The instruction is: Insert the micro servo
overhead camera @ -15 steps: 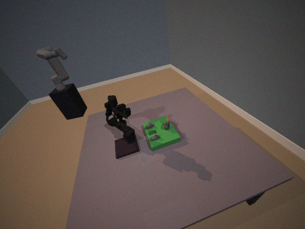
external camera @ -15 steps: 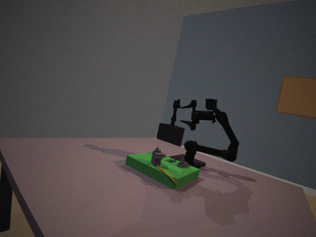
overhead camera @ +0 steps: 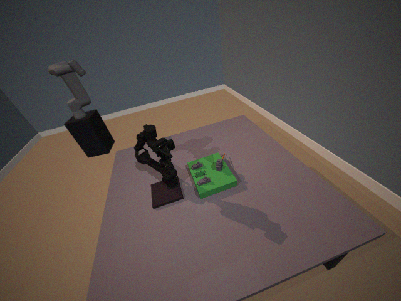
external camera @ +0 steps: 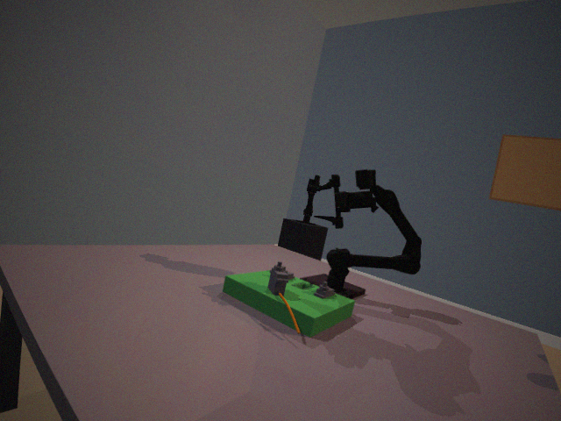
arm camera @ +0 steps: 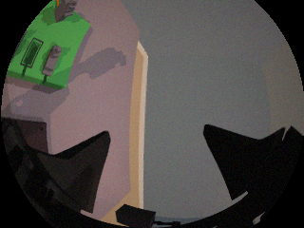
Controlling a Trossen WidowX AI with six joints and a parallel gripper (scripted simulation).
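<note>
Right now the green deck is 230 mm ahead of my gripper tip, 150 mm to the left of it and 270 mm below it.
</note>
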